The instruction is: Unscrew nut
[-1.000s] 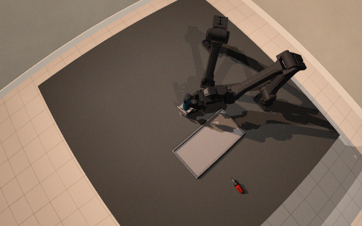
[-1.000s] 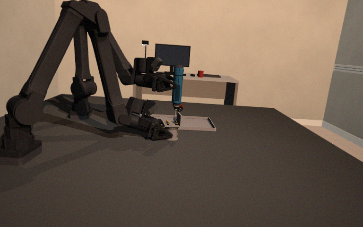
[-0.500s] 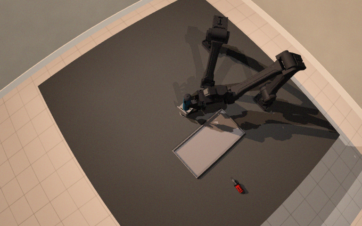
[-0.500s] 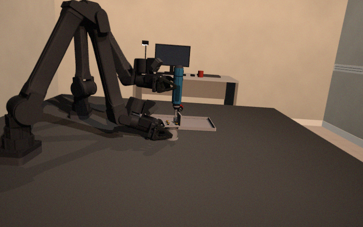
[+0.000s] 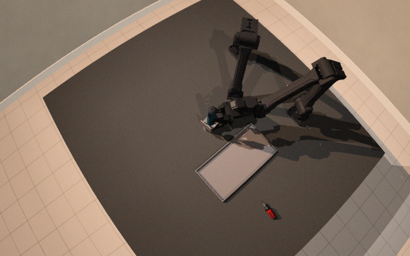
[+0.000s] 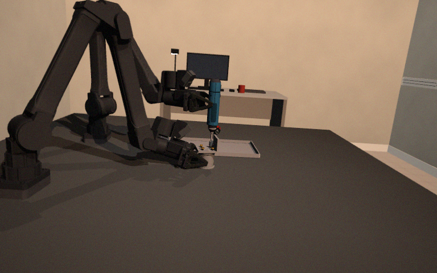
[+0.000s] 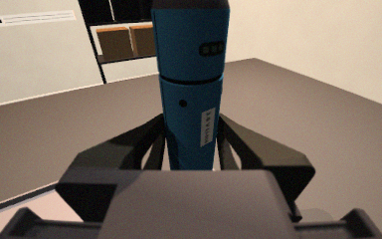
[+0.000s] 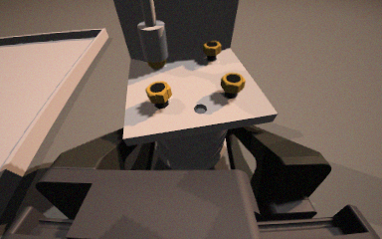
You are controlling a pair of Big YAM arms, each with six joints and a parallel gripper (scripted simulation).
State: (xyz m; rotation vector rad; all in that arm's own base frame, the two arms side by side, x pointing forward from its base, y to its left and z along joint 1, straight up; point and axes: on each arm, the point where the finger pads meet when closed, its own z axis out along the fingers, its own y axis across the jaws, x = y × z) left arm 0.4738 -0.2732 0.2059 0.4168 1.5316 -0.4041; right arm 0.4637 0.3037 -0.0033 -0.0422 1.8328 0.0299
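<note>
Right now my right hand is 10 mm below the joint module. From my right hand the other things lie so: nut (20 mm ahead, 20 mm to the left, 50 mm above); grey bracket (50 mm above); tip (20 mm ahead, 20 mm to the left, 70 mm above).
</note>
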